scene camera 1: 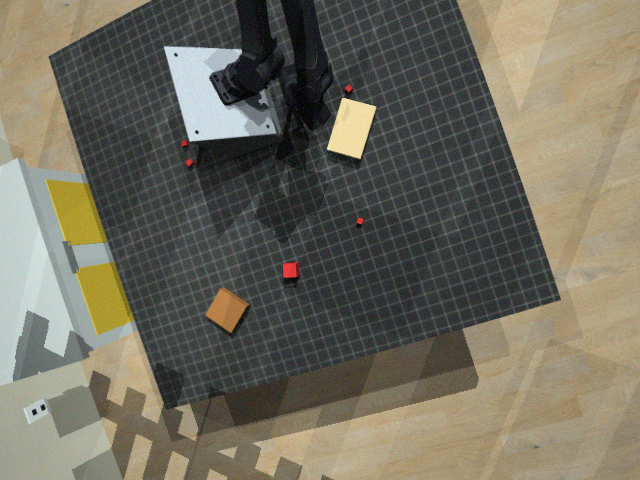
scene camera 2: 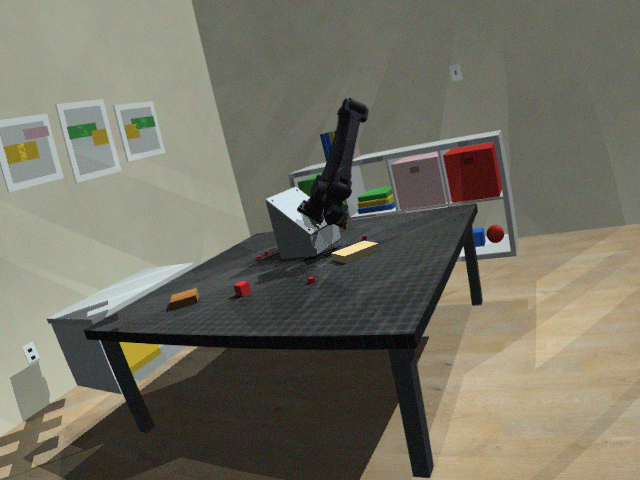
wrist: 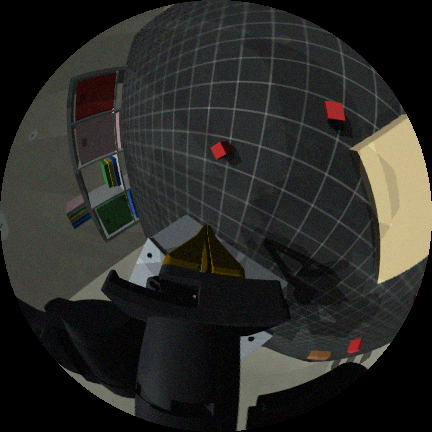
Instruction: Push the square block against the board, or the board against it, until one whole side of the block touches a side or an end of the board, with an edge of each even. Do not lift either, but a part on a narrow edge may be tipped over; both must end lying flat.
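Frame: origin at the arm's base, x back, y left, z down, level; metres.
Seen in the pictures: gripper, fingertip midpoint: point(scene camera 2: 344, 228) point(wrist: 205, 229); arm's base, origin of the base link: point(scene camera 1: 234, 85) point(scene camera 2: 311, 212).
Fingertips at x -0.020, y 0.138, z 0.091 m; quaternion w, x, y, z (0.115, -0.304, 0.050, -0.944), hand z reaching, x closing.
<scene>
Pixels of each thing's top centre, then the offset from my fingertips to it.
- orange-brown square block, middle of its top: point(scene camera 1: 225, 311) point(scene camera 2: 183, 295) point(wrist: 316, 357) dx -0.521, dy -0.513, dz +0.034 m
- pale yellow board, middle of its top: point(scene camera 1: 351, 128) point(scene camera 2: 354, 248) dx -0.206, dy +0.088, dz +0.034 m
- larger red cube, middle of its top: point(scene camera 1: 289, 270) point(scene camera 2: 240, 283) dx -0.496, dy -0.263, dz +0.024 m
The orange-brown square block point(scene camera 1: 226, 311) point(scene camera 2: 184, 299) point(wrist: 319, 355) lies flat near the table corner by the low cabinet. The pale yellow board point(scene camera 1: 352, 128) point(scene camera 2: 355, 251) point(wrist: 401, 200) lies flat on the table near the arm's base, far from the block and turned at a different angle. My gripper point(scene camera 2: 345, 224) point(wrist: 205, 229) is shut with nothing between its fingers. It hangs above the table between the sloped base and the board, clear of the board, which is at the right in the wrist view. In scene camera 1 the arm hides its fingertips.
A larger red cube point(scene camera 1: 290, 270) point(scene camera 2: 241, 288) point(wrist: 354, 345) stands between block and board, nearer the block. Small red cubes point(scene camera 1: 359, 221) point(scene camera 1: 348, 88) point(scene camera 1: 189, 162) point(scene camera 2: 311, 280) point(wrist: 334, 111) point(wrist: 220, 150) lie scattered. The arm's sloped white base point(scene camera 1: 180, 93) point(scene camera 2: 292, 206) stands beside the gripper.
</scene>
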